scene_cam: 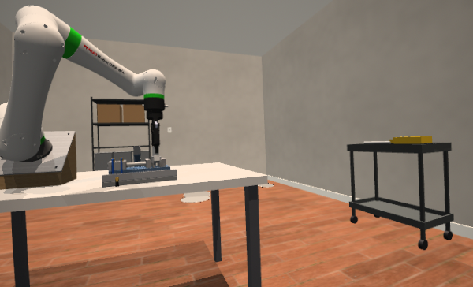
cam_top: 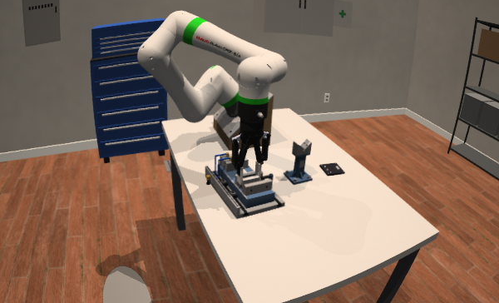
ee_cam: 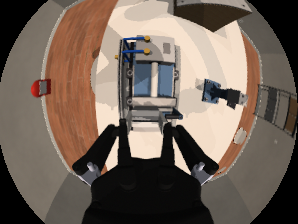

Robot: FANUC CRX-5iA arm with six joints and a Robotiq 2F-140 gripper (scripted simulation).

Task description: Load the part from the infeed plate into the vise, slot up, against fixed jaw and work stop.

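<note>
My gripper is now 2 cm above the part. Also, from my hand: dark infeed plate 14 cm behind, 43 cm to the left, 12 cm below.
</note>
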